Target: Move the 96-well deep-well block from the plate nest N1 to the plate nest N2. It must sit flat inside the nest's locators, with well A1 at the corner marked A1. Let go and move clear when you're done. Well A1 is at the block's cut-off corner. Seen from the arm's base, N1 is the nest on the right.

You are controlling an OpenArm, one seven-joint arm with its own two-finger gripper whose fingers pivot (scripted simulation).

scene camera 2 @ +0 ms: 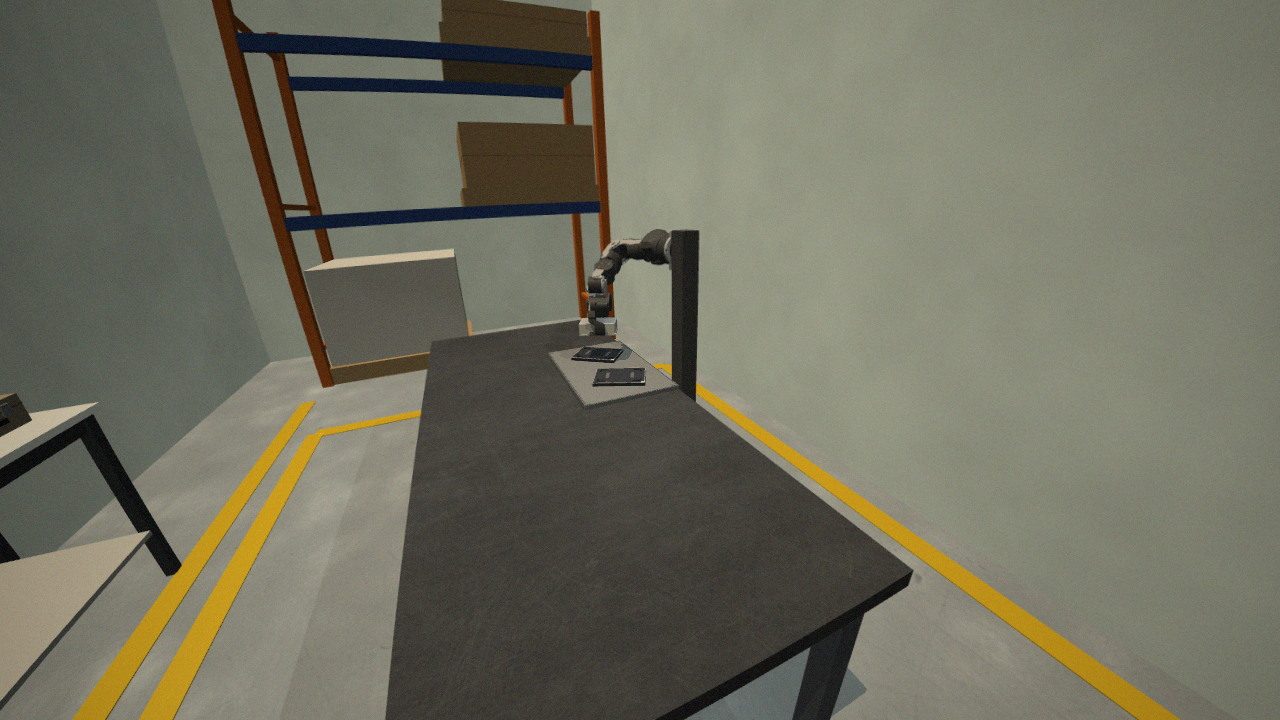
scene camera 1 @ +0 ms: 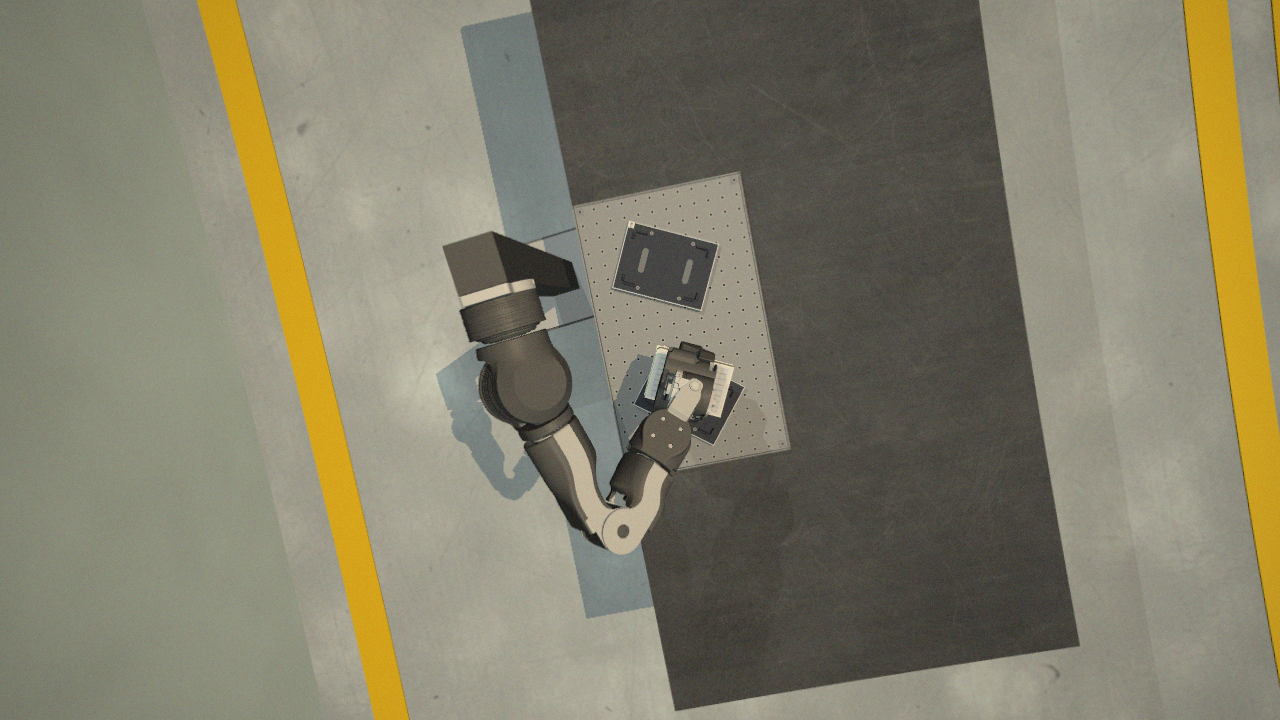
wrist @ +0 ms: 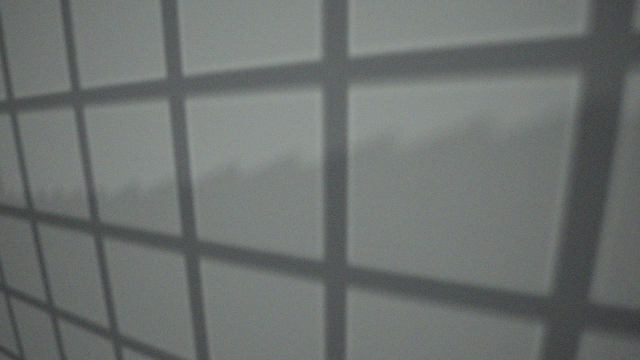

Labels:
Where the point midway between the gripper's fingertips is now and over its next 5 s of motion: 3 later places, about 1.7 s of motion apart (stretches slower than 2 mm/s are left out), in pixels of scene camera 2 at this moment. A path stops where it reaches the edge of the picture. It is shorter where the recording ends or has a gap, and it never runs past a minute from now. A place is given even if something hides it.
My gripper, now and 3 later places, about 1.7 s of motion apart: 599, 331; 611, 341; 619, 348; 620, 368

